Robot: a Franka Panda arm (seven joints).
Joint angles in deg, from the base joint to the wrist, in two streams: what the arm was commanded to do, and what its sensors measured. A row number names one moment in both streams.
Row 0, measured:
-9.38, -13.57, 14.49, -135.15, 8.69, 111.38, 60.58
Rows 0 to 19, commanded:
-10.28, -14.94, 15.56, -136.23, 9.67, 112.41, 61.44
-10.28, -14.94, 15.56, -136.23, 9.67, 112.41, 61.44
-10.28, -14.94, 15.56, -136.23, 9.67, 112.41, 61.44
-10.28, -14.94, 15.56, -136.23, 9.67, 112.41, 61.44
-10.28, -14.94, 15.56, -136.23, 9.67, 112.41, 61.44
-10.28, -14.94, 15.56, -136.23, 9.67, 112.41, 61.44
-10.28, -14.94, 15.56, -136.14, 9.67, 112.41, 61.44
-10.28, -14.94, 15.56, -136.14, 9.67, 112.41, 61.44
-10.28, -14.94, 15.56, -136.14, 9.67, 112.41, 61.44
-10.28, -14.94, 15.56, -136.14, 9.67, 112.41, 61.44
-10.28, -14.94, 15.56, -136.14, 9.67, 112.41, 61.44
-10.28, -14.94, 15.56, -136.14, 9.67, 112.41, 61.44
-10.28, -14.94, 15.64, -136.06, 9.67, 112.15, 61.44
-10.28, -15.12, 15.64, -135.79, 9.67, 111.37, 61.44
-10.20, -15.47, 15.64, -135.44, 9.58, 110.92, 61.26
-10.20, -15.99, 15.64, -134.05, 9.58, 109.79, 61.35
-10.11, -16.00, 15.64, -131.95, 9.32, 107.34, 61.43
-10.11, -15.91, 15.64, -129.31, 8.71, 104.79, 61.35
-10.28, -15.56, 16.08, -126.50, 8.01, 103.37, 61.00
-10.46, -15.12, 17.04, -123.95, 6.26, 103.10, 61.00
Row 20, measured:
-9.47, -14.97, 14.76, -131.61, 8.66, 107.85, 60.57
